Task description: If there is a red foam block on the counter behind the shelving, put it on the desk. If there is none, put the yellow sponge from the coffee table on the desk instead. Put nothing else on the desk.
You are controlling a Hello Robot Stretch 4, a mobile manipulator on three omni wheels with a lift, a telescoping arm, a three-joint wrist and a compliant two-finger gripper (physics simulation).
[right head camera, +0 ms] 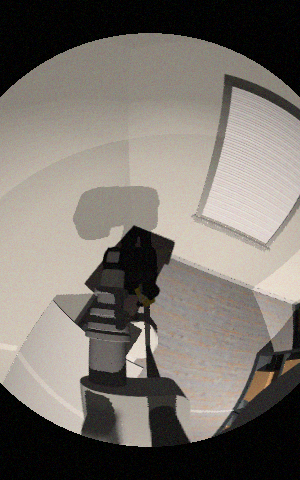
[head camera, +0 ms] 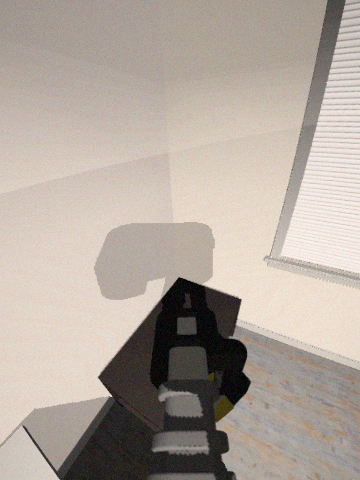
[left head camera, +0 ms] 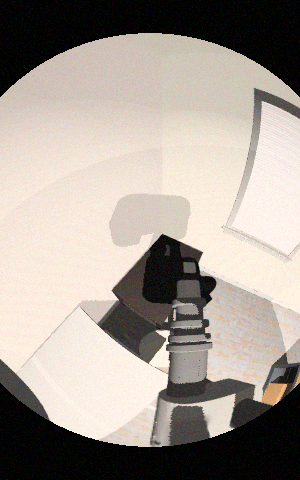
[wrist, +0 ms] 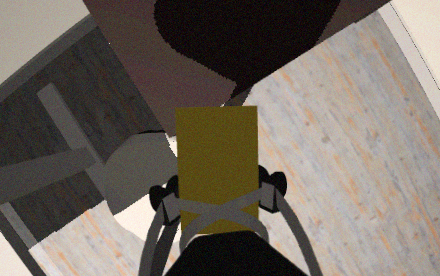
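Seen in the pictures: gripper, fingertip midpoint: [right head camera: 146, 300] [head camera: 218, 406] [wrist: 217, 185]; robot's base, link origin: [right head camera: 137, 338] [left head camera: 159, 347] [wrist: 167, 177].
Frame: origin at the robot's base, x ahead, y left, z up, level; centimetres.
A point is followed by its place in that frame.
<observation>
My gripper [wrist: 217, 185] @(z 83.8, x 25.9, y -8.7 cm) is shut on the yellow sponge [wrist: 218, 155] @(z 88.5, x 29.0, y -7.0 cm) [head camera: 223, 410] @(z 88.5, x 23.8, y -9.2 cm) [right head camera: 145, 297], one finger on each side of it. A dark brown table top [wrist: 135, 65] @(z 42.2, x 33.4, y 17.9 cm) [head camera: 135, 360] @(z 42.2, x 57.5, y 30.6 cm) [left head camera: 132, 285] @(z 42.3, x 55.6, y 30.3 cm), perhaps the desk, lies below and beyond the gripper. In the wrist view the sponge overlaps a corner of this top, and floor shows beside it; the height between them is hard to tell. The arm and wrist hide much of the top in the head views. No red foam block, counter or coffee table can be made out.
A large white surface [left head camera: 90, 360] @(z 69.2, x -13.2, y 42.8 cm) [right head camera: 50, 340] @(z 69.2, x -8.8, y 56.1 cm) stands left of the dark top. A rounded pale shape [wrist: 140, 170] @(z 18.7, x 3.3, y 8.4 cm) is under its near edge. A shelf unit with orange panels shows at lower right. Walls meet behind; a blinded window [head camera: 325, 175] @(z 133.4, x 95.4, y -69.3 cm) is at right.
</observation>
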